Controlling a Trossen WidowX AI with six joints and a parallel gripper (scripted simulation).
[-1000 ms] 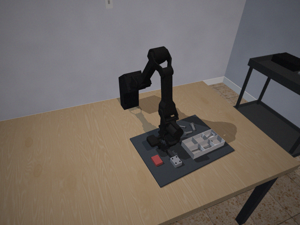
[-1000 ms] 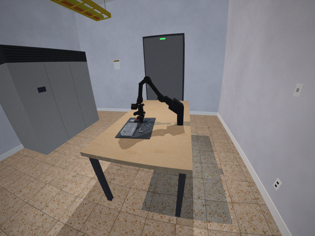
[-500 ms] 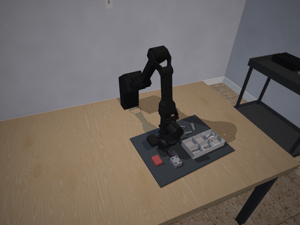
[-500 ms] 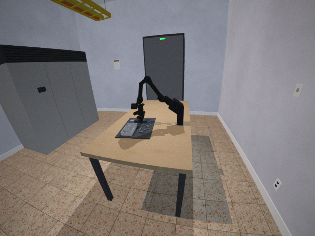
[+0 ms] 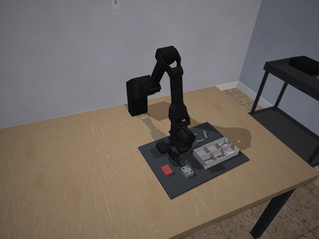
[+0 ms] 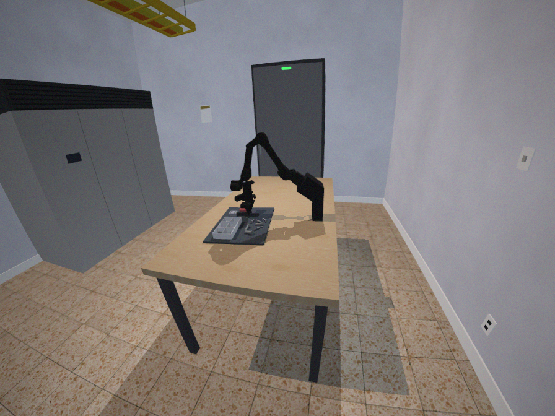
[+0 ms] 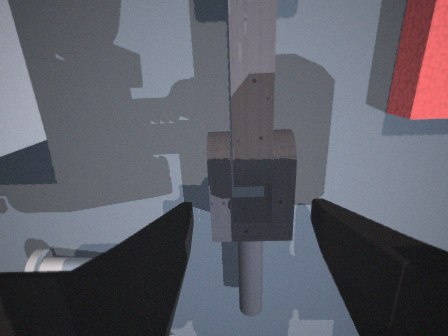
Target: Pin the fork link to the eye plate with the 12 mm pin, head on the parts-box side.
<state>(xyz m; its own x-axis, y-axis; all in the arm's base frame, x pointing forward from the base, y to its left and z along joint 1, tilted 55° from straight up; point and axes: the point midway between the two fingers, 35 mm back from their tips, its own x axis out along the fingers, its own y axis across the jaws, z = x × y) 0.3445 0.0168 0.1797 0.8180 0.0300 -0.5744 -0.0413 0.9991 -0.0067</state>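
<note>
My gripper is now 40 mm above the eye plate and 30 mm short of it. Also, from my hand: light grey headed pin: 90 mm to the left, 50 mm below, 50 mm behind; mat: 100 mm to the left, 60 mm below, 10 mm ahead; red block: 80 mm to the right, 70 mm ahead, 50 mm below.
</note>
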